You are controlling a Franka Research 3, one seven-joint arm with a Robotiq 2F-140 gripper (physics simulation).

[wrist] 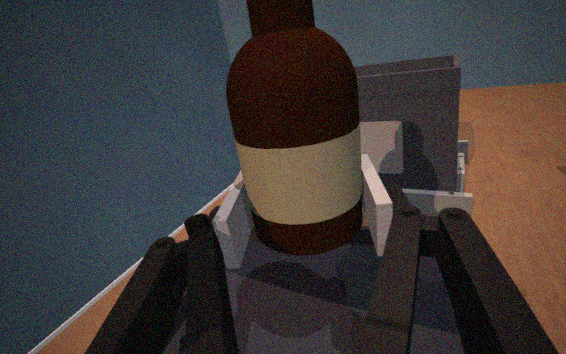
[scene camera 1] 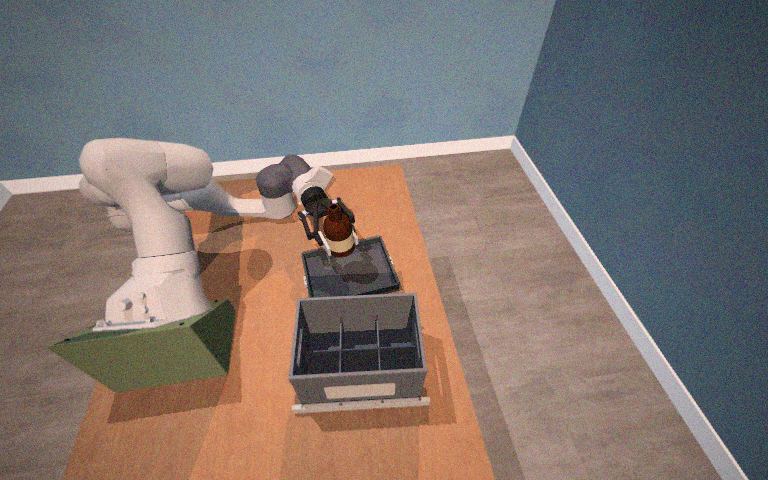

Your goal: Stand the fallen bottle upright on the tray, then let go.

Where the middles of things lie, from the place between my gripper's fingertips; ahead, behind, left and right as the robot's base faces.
Scene:
I see my gripper 60 mm below the brown bottle (scene camera 1: 337, 226), 20 mm to the right of it and 10 mm past it.

